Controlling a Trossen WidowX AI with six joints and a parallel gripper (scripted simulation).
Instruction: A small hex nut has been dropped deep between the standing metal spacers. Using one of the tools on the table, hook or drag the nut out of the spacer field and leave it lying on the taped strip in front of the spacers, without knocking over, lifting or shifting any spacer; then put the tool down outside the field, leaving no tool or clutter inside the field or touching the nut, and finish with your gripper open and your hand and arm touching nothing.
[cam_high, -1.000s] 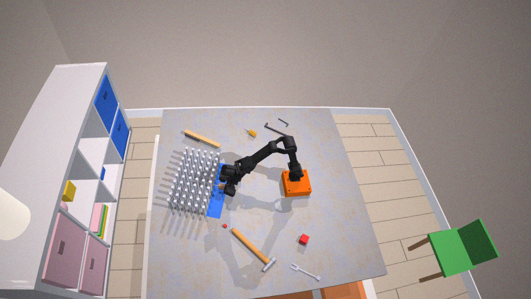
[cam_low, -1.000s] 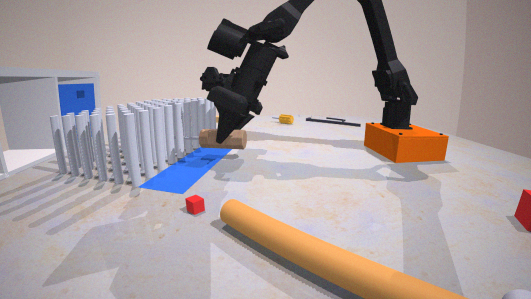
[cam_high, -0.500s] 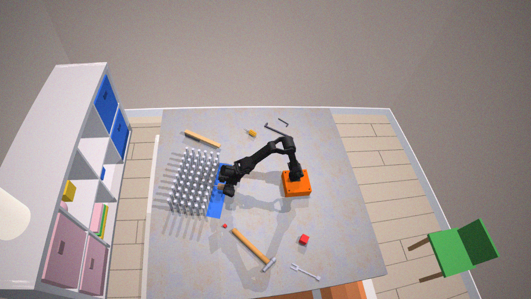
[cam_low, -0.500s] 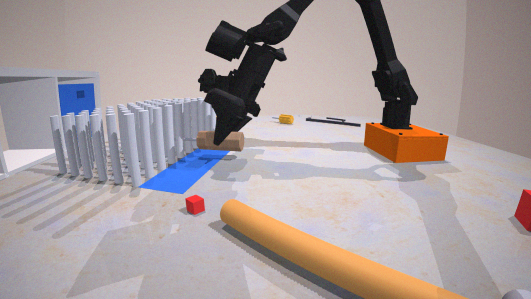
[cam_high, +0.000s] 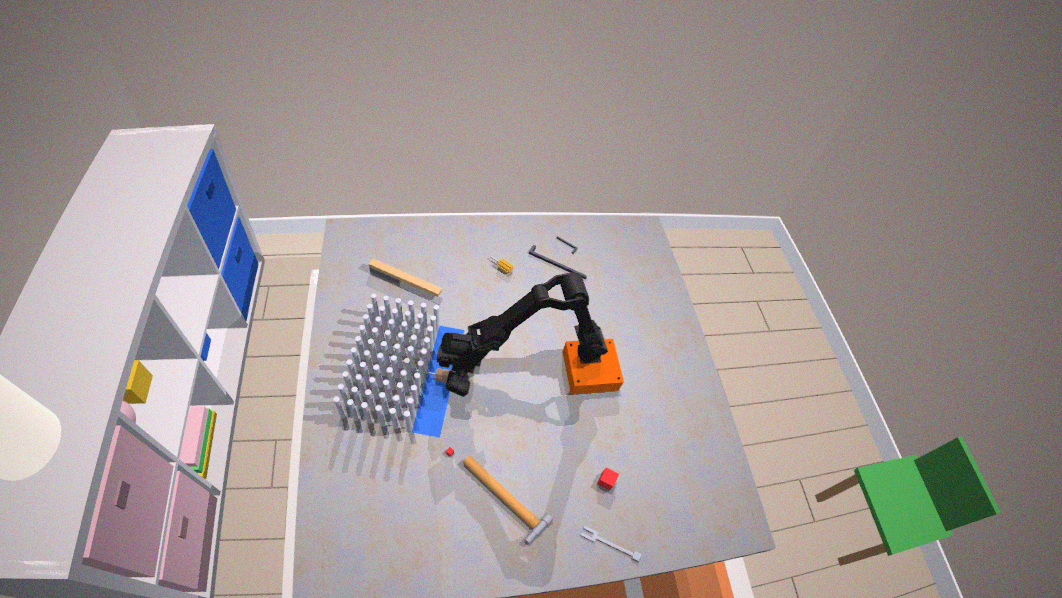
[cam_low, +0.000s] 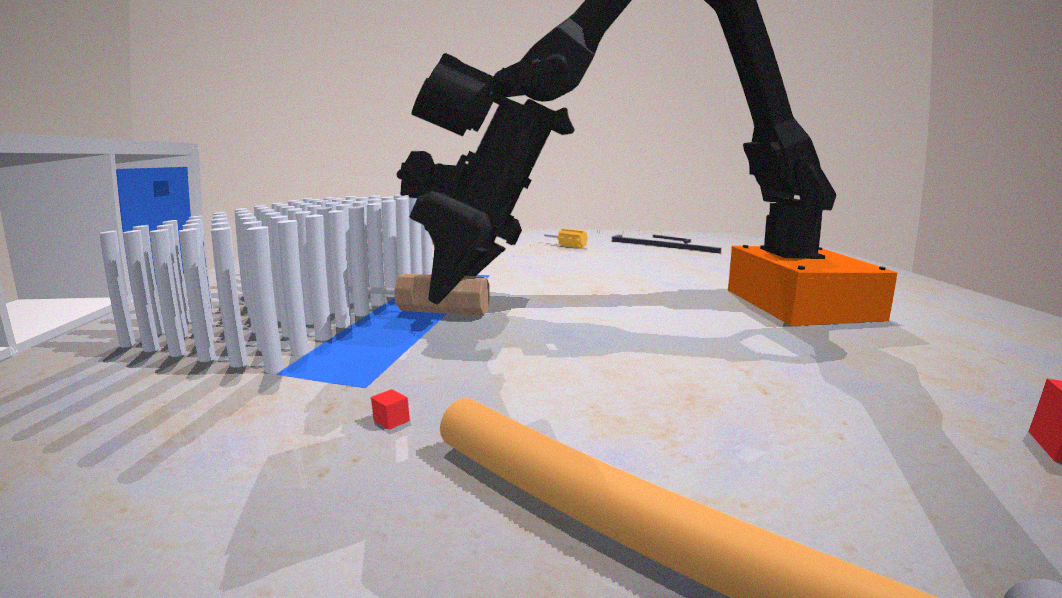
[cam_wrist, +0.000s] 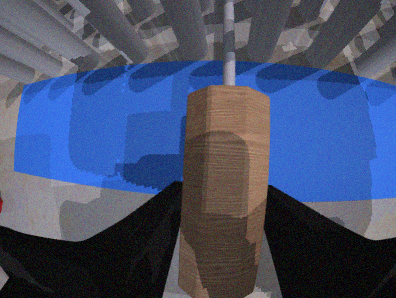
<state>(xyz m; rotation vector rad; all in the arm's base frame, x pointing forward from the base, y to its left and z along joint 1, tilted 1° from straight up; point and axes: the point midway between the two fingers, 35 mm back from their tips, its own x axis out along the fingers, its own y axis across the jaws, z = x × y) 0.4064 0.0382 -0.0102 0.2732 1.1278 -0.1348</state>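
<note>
Now: the blue taped strip 3 cm ahead of my gripper tip, 1 cm to the right of it and 1 cm below it. Also, from my gripper tip: larger red cube: 41 cm behind, 34 cm to the left, 1 cm above; then small red cube: 22 cm to the left, 1 cm below, 1 cm ahead; then yellow screwdriver: 43 cm to the right, 20 cm behind.
</note>
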